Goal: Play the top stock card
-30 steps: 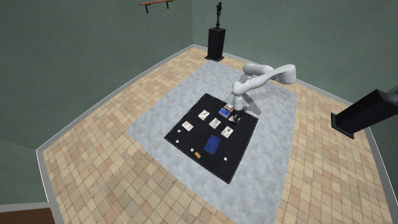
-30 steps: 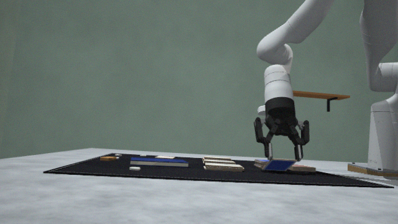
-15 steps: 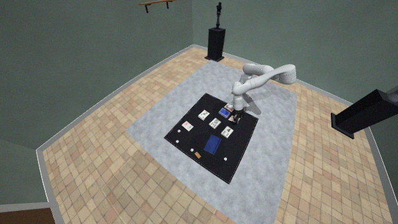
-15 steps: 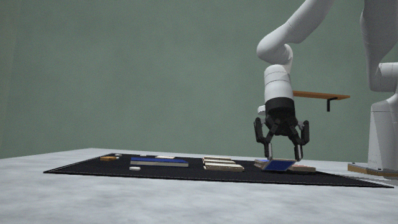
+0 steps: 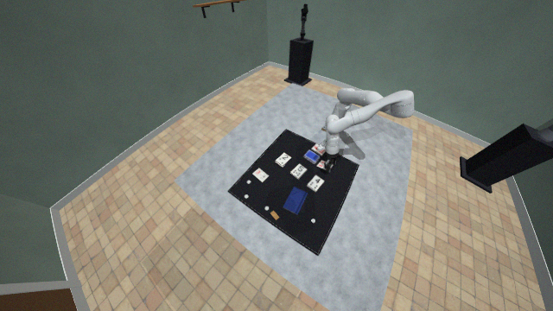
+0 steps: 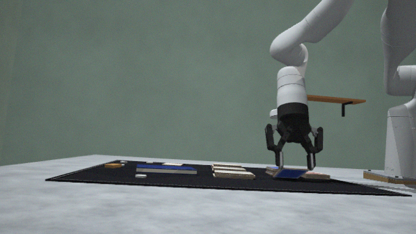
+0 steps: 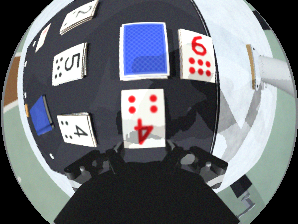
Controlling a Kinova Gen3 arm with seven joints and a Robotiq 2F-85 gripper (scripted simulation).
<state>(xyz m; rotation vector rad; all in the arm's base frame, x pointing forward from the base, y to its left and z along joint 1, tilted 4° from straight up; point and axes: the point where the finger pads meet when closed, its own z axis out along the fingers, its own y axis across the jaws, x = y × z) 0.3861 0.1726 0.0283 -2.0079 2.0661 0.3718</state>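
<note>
My hand is 40 mm to the left of the blue-backed card and 30 mm above it.
</note>
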